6 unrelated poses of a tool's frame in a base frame.
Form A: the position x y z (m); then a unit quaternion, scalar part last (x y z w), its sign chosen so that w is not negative.
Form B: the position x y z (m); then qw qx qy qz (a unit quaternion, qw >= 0). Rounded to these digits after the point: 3 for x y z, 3 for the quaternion.
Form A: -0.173 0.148 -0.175 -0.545 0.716 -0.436 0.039
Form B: -0.173 0.148 -0.175 0.039 -0.545 0.716 -0.436
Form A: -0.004 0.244 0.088 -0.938 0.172 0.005 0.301
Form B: -0.004 0.244 0.088 0.301 -0.938 0.172 0.005
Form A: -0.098 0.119 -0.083 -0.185 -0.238 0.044 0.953
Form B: -0.098 0.119 -0.083 0.953 -0.185 -0.238 0.044
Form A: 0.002 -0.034 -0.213 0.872 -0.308 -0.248 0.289
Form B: 0.002 -0.034 -0.213 0.289 0.872 -0.308 -0.248
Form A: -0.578 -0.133 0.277 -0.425 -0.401 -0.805 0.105
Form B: -0.578 -0.133 0.277 0.105 -0.425 -0.401 -0.805
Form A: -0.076 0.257 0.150 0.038 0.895 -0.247 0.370
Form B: -0.076 0.257 0.150 0.370 0.038 0.895 -0.247
